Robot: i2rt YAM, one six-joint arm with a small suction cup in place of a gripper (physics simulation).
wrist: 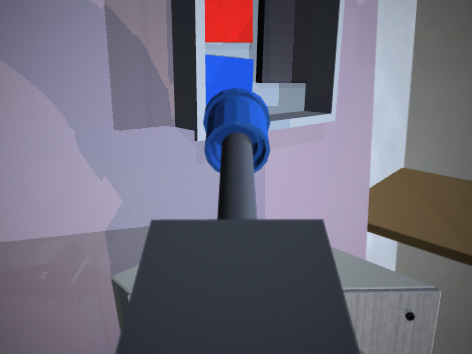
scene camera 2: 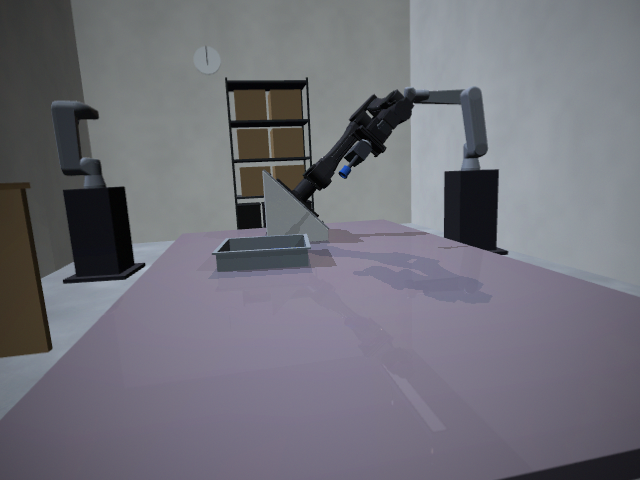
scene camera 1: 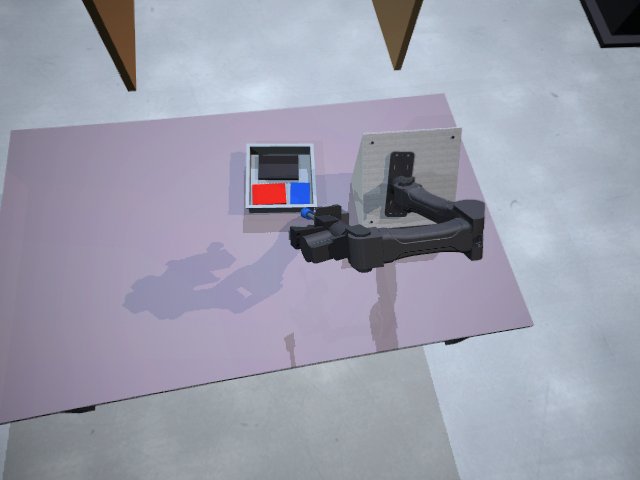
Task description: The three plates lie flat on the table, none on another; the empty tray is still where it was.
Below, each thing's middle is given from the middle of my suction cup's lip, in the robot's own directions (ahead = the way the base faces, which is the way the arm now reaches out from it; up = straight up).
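From my suction cup, I find the blue plate (wrist: 222,73) 18 cm to the right and 22 cm below. The red plate (wrist: 218,28) is 11 cm ahead of my suction cup, 19 cm to the right of it and 22 cm below it. Counted from my suction cup as well, the tray (scene camera 2: 246,253) is 6 cm ahead, 24 cm to the right and 20 cm below, while the dark plate (scene camera 1: 270,167) is 7 cm ahead, 30 cm to the right and 22 cm below. Going by their middles, the dark plate is the farthest from my suction cup of the things named here.
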